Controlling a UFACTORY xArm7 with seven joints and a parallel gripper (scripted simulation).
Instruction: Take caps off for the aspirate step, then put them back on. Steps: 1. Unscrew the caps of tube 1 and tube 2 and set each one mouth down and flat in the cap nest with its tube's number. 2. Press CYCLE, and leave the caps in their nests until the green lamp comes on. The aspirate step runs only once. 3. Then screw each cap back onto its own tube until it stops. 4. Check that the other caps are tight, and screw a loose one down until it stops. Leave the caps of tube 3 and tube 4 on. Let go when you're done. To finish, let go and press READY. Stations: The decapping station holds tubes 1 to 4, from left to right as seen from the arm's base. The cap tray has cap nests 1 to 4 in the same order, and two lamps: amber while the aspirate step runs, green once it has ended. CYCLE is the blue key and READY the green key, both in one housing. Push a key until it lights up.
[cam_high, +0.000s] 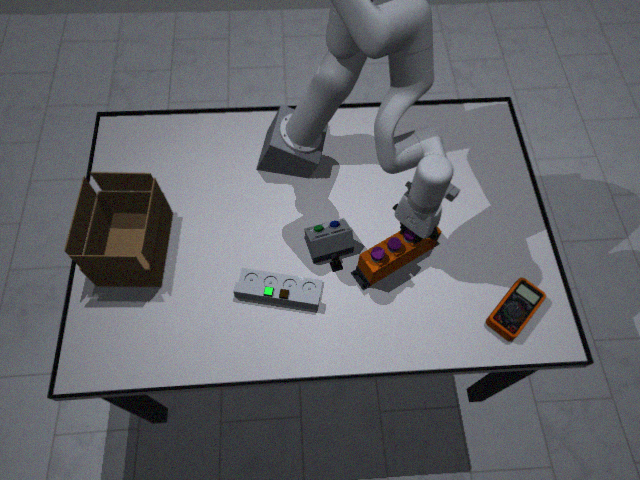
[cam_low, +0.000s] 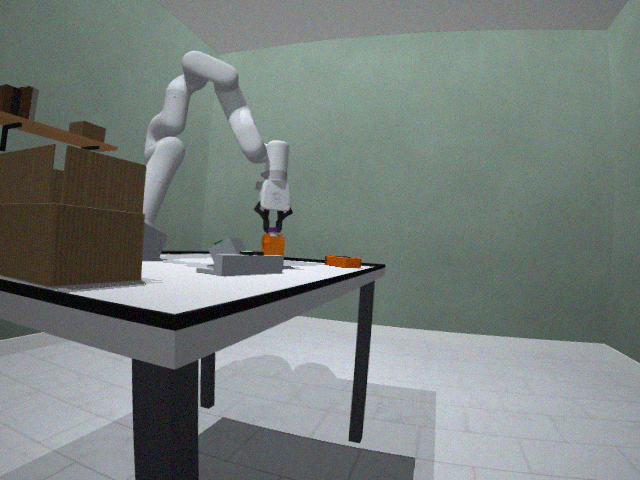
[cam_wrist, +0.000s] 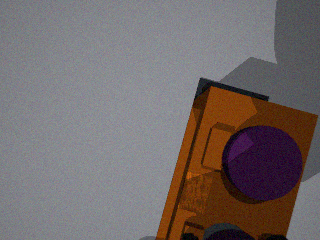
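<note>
The purple cap is 10 mm below my hand. The rest, counted from my hand: tube 1: 30 mm behind, 40 mm to the left, 20 mm below; then blue key: 50 mm behind, 190 mm to the right, 60 mm below; then grey key housing: 20 mm behind, 210 mm to the right, 80 mm below.
</note>
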